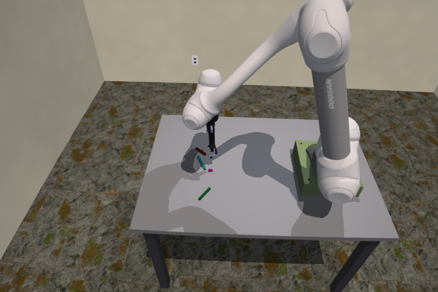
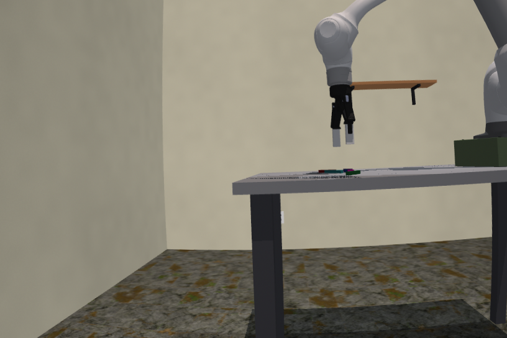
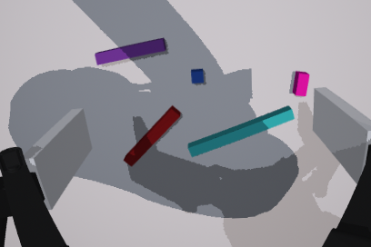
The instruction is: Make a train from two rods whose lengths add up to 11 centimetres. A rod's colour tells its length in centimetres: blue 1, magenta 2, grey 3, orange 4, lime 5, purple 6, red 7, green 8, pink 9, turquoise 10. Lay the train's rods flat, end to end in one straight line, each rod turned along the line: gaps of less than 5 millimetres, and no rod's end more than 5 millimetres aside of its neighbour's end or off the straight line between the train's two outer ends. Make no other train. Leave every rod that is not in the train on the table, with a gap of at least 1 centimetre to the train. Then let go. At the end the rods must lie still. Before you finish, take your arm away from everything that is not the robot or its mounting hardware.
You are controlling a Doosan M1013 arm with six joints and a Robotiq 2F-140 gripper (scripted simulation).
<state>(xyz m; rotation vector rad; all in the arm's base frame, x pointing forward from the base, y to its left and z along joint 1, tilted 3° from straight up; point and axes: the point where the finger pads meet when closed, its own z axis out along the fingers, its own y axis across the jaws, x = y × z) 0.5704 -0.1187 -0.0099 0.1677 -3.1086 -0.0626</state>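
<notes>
Right now my hand is 100 mm above the blue rod and 10 mm past it. Round my hand: turquoise rod: 100 mm below, 50 mm ahead, 40 mm to the left; then purple rod: 100 mm below, 60 mm to the right, 30 mm behind; then red rod: 100 mm below, 50 mm ahead, 40 mm to the right.
</notes>
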